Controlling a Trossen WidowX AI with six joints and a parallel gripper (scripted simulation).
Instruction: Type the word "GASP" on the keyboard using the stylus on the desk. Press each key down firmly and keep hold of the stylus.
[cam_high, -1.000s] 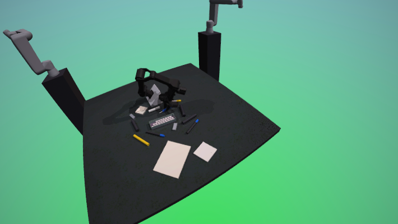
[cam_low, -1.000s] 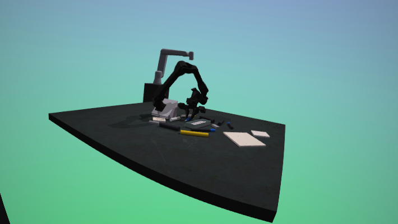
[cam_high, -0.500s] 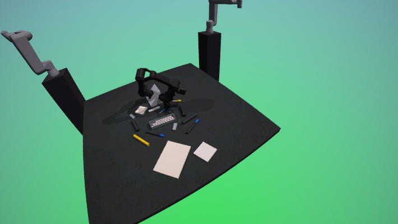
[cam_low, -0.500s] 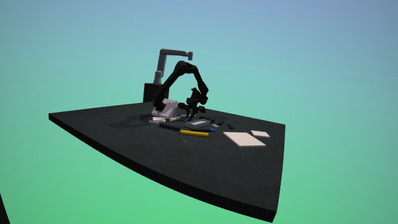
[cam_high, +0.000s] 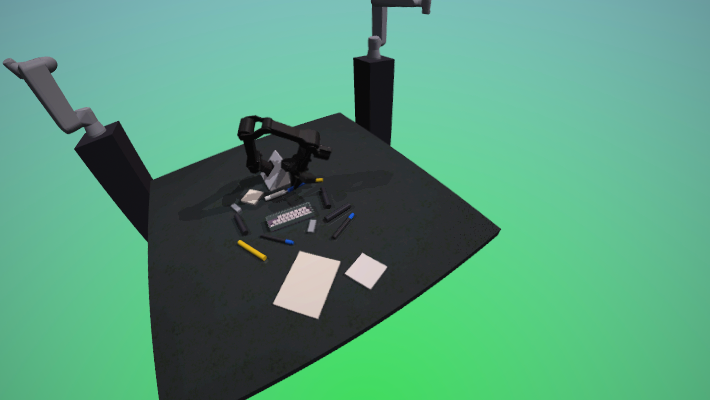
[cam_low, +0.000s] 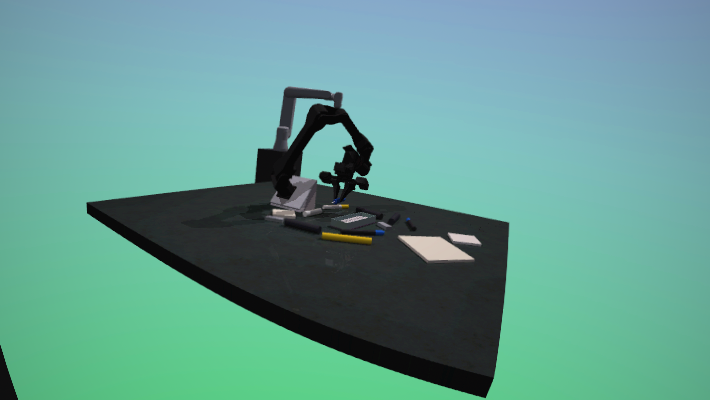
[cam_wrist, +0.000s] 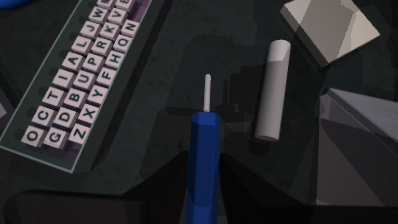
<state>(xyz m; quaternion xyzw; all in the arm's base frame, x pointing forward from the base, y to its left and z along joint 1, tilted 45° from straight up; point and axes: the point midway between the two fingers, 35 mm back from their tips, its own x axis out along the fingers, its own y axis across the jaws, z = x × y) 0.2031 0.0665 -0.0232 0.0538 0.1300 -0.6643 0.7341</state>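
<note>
The grey block lies 200 mm ahead of my gripper tip, 10 mm to the right of it and 50 mm below it. Also, from my gripper tip: blue stylus 10 mm to the right; yellow marker 190 mm ahead, 260 mm to the right, 40 mm below; white yellow-tipped pen 50 mm behind, 110 mm to the left, 50 mm below.
</note>
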